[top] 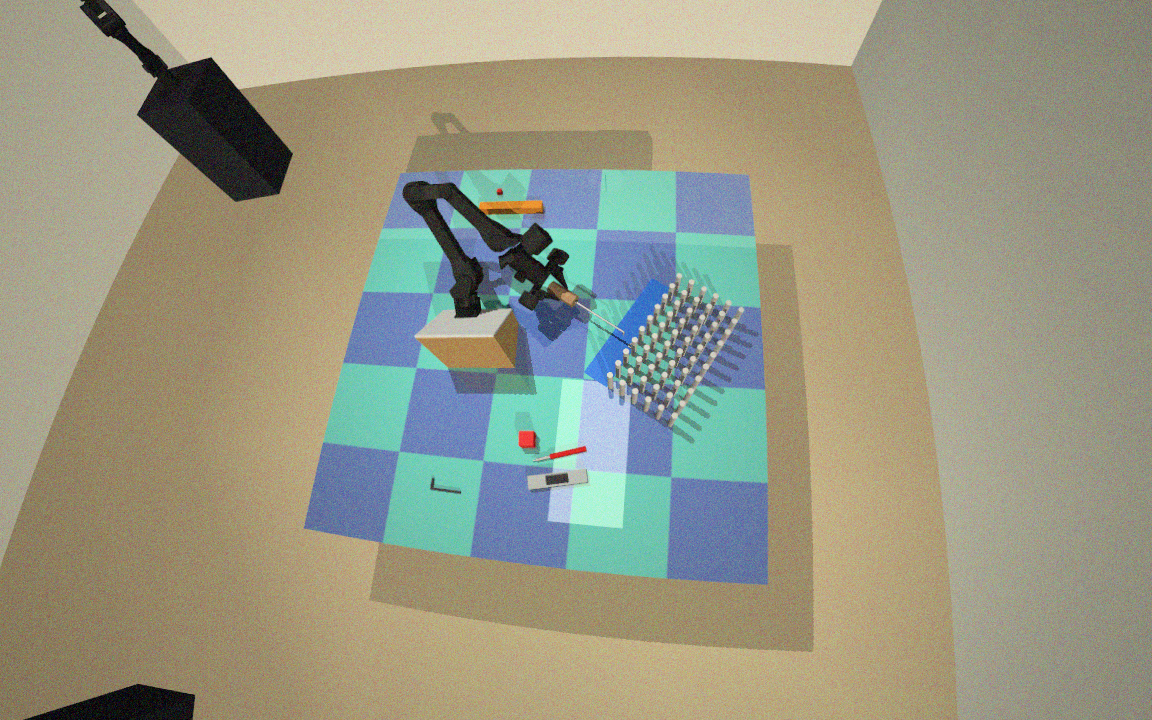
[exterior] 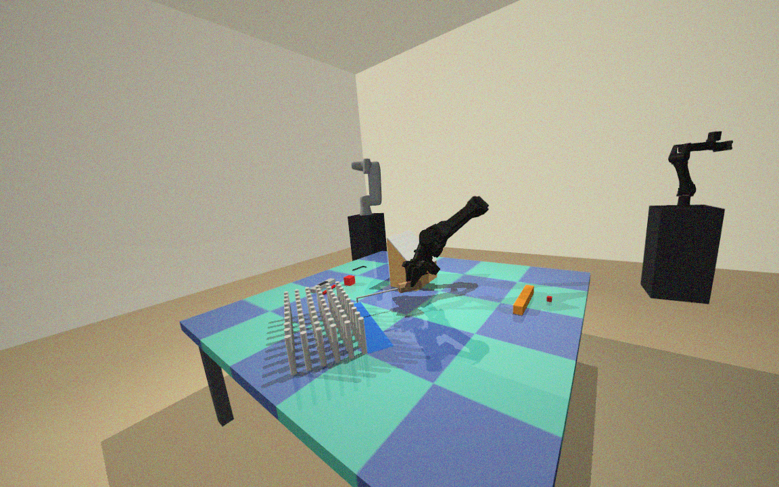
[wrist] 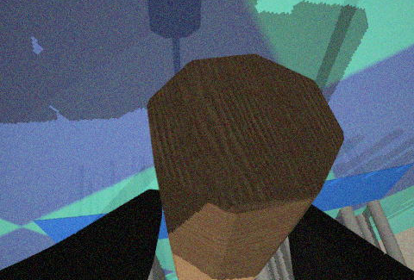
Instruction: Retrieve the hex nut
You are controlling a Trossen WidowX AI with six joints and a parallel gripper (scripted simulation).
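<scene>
The orange block lies 39 cm to the left of my gripper tip, 19 cm behind it and 7 cm below it. The rest, counted from my gripper tip: blue taped strip (19 cm ahead, 9 cm to the right, 8 cm below); then wooden-handled pick (8 cm ahead, 6 cm to the right, 1 cm below); then red-handled tool (46 cm to the right, 7 cm below, 5 cm behind).
</scene>
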